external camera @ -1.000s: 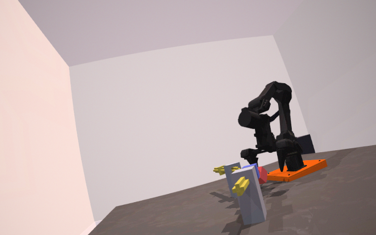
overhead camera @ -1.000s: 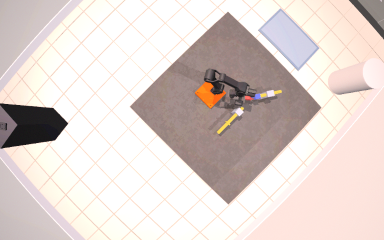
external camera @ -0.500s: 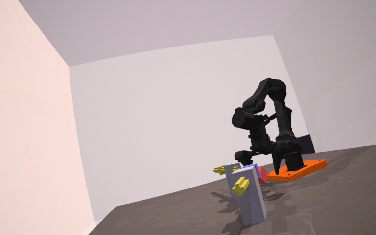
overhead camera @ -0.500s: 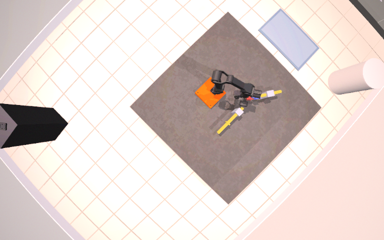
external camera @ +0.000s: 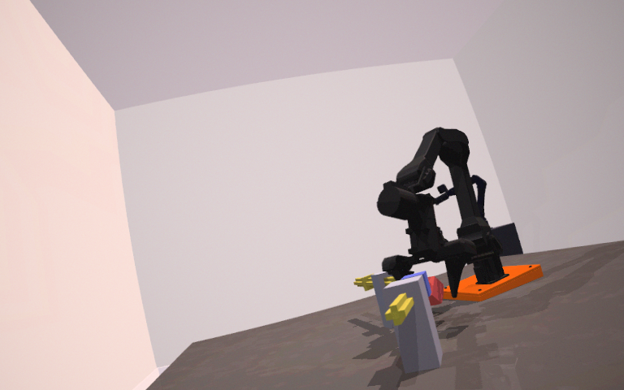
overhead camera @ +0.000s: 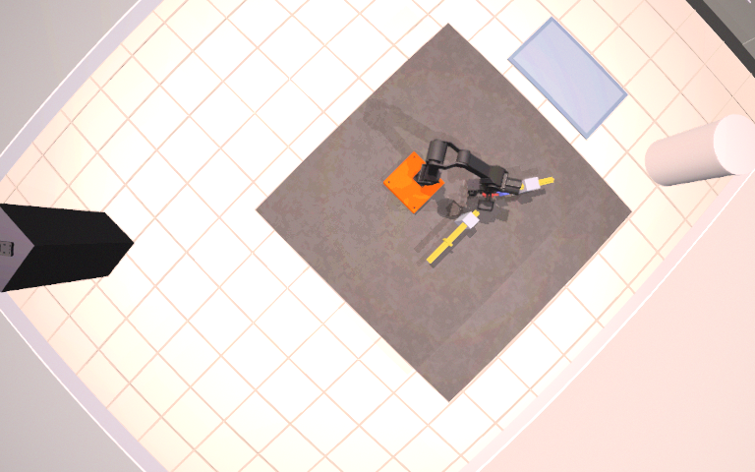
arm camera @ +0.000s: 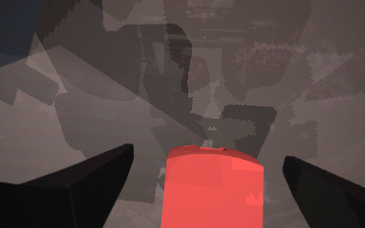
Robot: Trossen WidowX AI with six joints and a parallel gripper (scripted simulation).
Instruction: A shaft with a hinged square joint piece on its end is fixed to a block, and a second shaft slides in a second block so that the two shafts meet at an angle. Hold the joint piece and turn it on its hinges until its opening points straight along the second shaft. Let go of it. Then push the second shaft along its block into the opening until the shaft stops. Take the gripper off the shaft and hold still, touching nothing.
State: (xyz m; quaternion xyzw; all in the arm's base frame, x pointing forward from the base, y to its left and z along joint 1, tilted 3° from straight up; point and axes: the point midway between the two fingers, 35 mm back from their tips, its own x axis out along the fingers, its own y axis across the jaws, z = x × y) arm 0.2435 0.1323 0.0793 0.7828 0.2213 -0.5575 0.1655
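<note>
The red joint piece lies 1 cm ahead of my gripper tip and 2 cm above it.
</note>
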